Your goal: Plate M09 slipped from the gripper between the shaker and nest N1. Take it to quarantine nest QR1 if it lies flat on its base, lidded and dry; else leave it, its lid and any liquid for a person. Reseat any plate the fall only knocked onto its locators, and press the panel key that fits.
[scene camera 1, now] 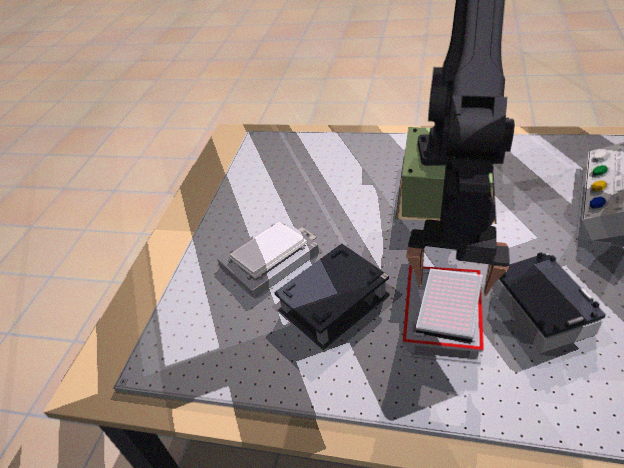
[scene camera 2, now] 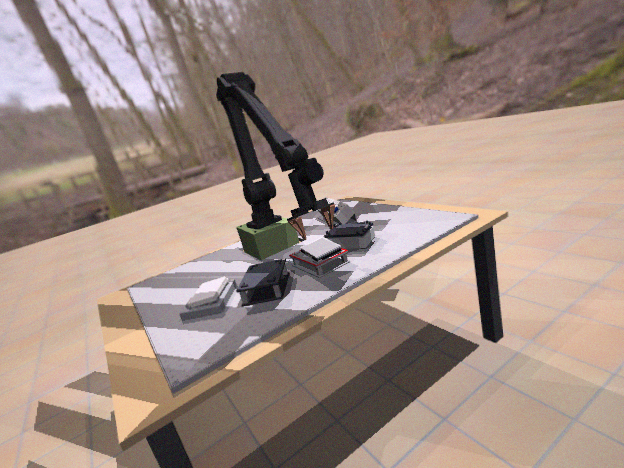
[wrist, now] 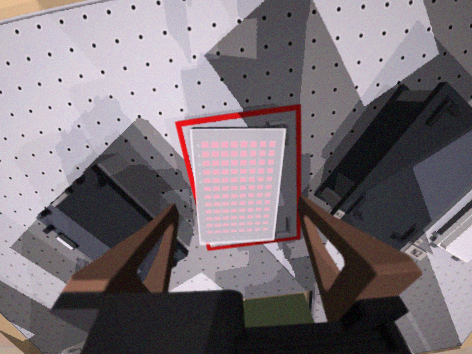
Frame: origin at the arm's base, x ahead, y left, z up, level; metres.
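Seen in the pictures: gripper, between the fingertips: (scene camera 1: pixel 452 289) (scene camera 2: pixel 318 234) (wrist: pixel 237 205); arm's base, origin of its link: (scene camera 2: pixel 264 223).
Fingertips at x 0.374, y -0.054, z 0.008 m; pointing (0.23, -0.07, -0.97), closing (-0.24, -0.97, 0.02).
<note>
Offsets run from my fingertips to a thing's middle. "*": to the spot under its first point.
A pale plate with pink wells {0.012 m back, 0.002 m left, 0.046 m down} (scene camera 1: pixel 451 304) (scene camera 2: pixel 321 248) (wrist: pixel 237 187) lies wells-up on the red-bordered nest {0.020 m back, 0.007 m right, 0.079 m down} (scene camera 1: pixel 407 312) (scene camera 2: pixel 320 267) (wrist: pixel 299 165), off-centre, with a dark gap under one short edge. Whether it is seated or slightly tilted, and whether it is lidded, I cannot tell. My gripper (scene camera 1: pixel 454 289) (scene camera 2: pixel 317 232) (wrist: pixel 237 205) is open and empty above the plate's arm-side end, one finger beyond each long side. A white plate {0.182 m back, 0.318 m right, 0.066 m down} (scene camera 1: pixel 274 244) (scene camera 2: pixel 209 292) sits on a grey nest {0.185 m back, 0.321 m right, 0.085 m down} (scene camera 1: pixel 259 285) (scene camera 2: pixel 204 309) at the left. No plate number is readable.
A black-topped stand (scene camera 1: pixel 342 274) (scene camera 2: pixel 262 274) (wrist: pixel 390 185) is left of the red-bordered nest in scene camera 1. A black-topped box {* 0.012 m back, 0.155 m left, 0.047 m down} (scene camera 1: pixel 549 297) (scene camera 2: pixel 358 239) (wrist: pixel 100 200) stands right. The key panel {0.279 m back, 0.346 m left, 0.060 m down} (scene camera 1: pixel 612 173) is at the far right; the green arm base (scene camera 1: pixel 422 196) (scene camera 2: pixel 267 242) is behind.
</note>
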